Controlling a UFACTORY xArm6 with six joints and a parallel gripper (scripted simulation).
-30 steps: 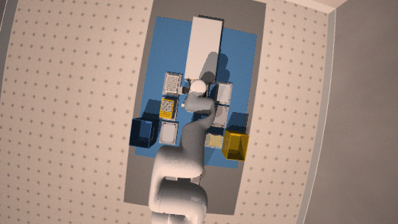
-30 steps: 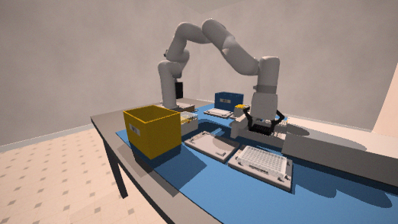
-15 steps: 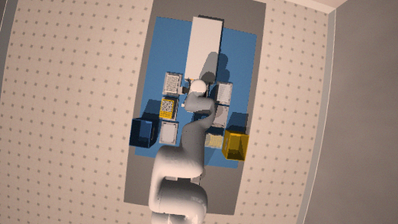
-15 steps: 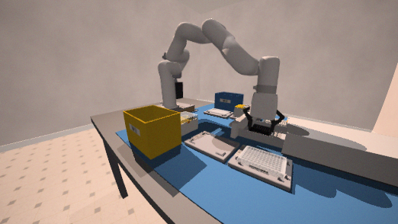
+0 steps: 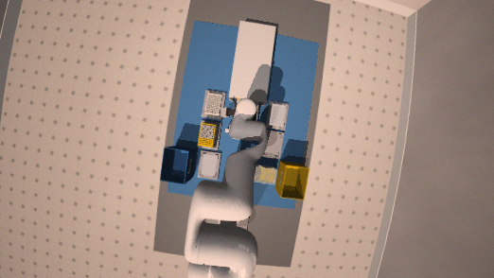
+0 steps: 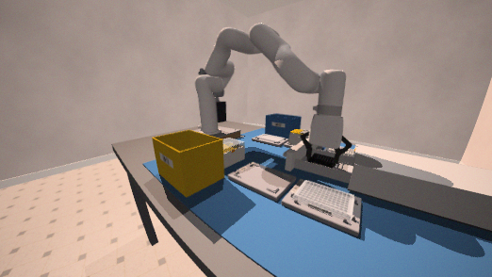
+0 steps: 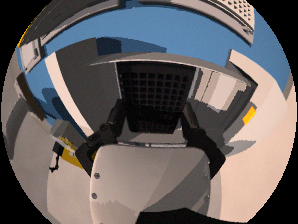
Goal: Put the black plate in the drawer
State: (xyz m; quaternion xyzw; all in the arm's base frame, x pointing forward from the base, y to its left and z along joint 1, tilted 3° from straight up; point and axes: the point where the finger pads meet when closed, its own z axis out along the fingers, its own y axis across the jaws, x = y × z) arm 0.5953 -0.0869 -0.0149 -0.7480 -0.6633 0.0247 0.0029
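The black plate is 1 cm below my hand. Round my hand: cooler CD 17 cm ahead, 2 cm to the right; then drawer 4 cm ahead, 1 cm below; then white plate 18 cm to the left, 8 cm ahead, 2 cm below.
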